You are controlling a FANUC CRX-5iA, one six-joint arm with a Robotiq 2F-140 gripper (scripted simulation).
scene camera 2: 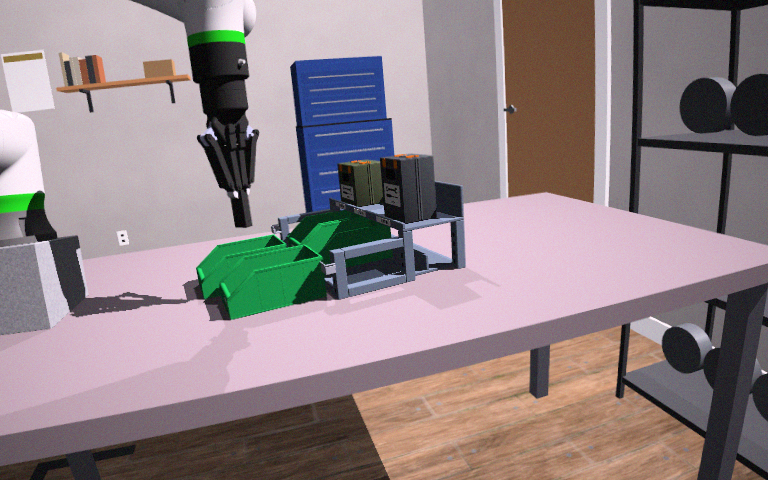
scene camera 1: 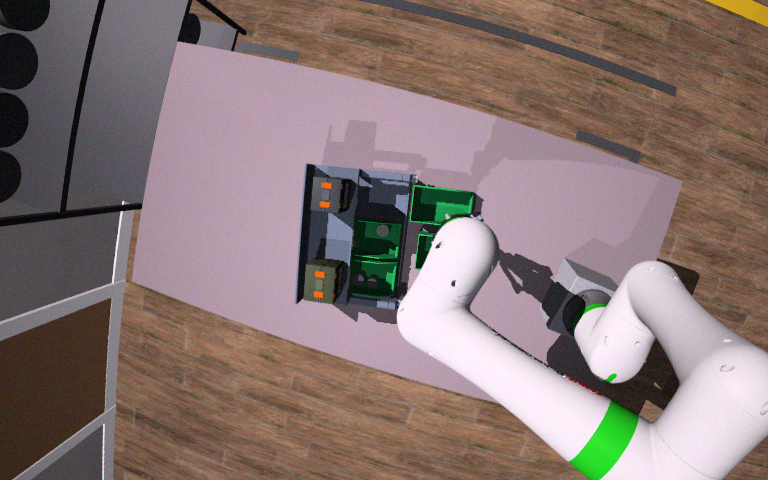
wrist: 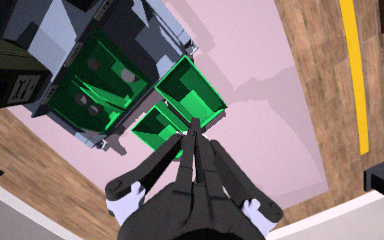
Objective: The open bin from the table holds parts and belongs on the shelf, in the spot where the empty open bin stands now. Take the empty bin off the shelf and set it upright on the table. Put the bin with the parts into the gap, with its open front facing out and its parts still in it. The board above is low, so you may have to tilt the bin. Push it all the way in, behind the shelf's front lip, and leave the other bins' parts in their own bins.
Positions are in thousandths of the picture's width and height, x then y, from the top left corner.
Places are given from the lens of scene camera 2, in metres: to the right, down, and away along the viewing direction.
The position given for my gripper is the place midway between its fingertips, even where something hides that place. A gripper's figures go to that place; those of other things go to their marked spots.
my gripper (scene camera 2: 317, 472): -0.25, -0.02, 0.83
grey shelf (scene camera 2: 533, 541): 0.05, 0.04, 0.87
